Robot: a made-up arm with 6 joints.
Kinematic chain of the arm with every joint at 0, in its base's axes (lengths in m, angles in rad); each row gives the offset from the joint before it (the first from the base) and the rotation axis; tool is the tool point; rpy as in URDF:
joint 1: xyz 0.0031 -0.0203 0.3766 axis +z
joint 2: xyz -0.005 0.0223 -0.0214 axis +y
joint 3: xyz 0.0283 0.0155 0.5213 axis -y
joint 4: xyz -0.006 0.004 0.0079 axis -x
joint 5: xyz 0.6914 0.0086 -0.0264 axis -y
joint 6: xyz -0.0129 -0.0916 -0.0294 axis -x
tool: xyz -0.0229 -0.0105 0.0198 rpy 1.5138 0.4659 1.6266
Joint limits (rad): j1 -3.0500..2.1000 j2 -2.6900..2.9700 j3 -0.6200..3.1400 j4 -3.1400..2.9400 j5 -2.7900..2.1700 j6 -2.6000..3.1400
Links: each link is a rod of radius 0.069 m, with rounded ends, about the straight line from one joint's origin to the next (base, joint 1, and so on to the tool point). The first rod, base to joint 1, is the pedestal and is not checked.
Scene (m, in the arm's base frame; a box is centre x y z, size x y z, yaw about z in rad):
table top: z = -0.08
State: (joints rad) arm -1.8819 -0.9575 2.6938 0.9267 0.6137 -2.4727
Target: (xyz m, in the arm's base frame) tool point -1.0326 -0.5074 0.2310
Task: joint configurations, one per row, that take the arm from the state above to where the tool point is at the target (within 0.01 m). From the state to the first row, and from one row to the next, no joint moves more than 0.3 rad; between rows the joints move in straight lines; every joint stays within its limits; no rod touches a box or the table.
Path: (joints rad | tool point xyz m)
1: -1.6007 -1.0031 2.6337 0.9154 0.6360 -2.4719 | -0.0481 1.0048 0.3129
2: -1.3194 -1.0487 2.5736 0.9042 0.6582 -2.4711 | -0.3359 0.9699 0.3024
3: -1.0382 -1.0942 2.5136 0.8929 0.6805 -2.4703 | -0.6071 0.8534 0.2915
4: -0.7570 -1.1398 2.4535 0.8816 0.7027 -2.4694 | -0.8388 0.6621 0.2801
5: -0.4757 -1.1854 2.3934 0.8704 0.7250 -2.4686 | -1.0103 0.4094 0.2683
6: -0.1945 -1.2310 2.3333 0.8591 0.7472 -2.4678 | -1.1052 0.1143 0.2562
7: 0.0867 -1.2766 2.2732 0.8478 0.7695 -2.4670 | -1.1137 -0.1997 0.2437
8: 0.3680 -1.3221 2.2131 0.8366 0.7917 -2.4662 | -1.0326 -0.5074 0.2311

